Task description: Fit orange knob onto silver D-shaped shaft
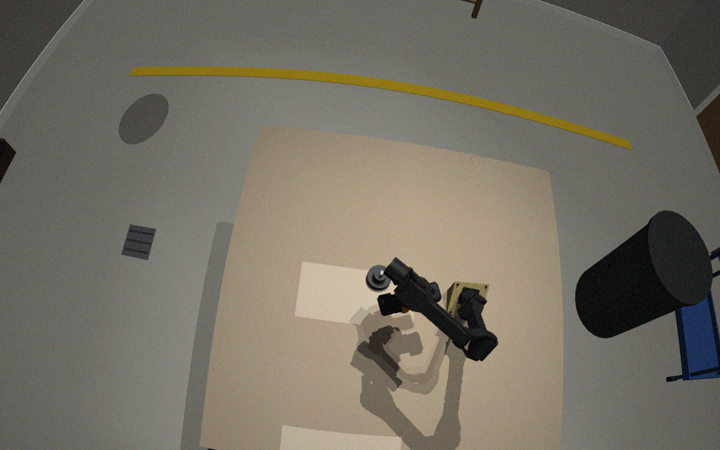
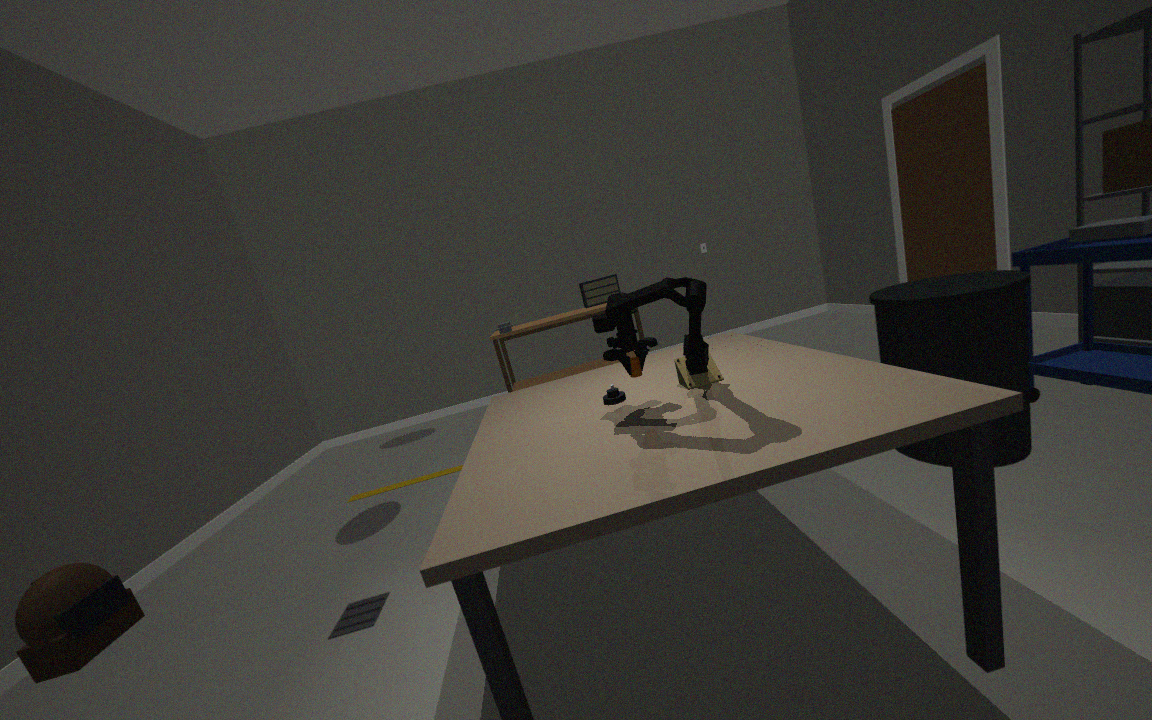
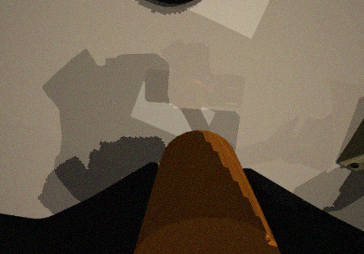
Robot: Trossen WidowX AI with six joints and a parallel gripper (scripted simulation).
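The orange knob lies 30 mm above my gripper tip. Round my gripper tip: round pedestal 80 mm ahead, 120 mm to the right, 80 mm below.
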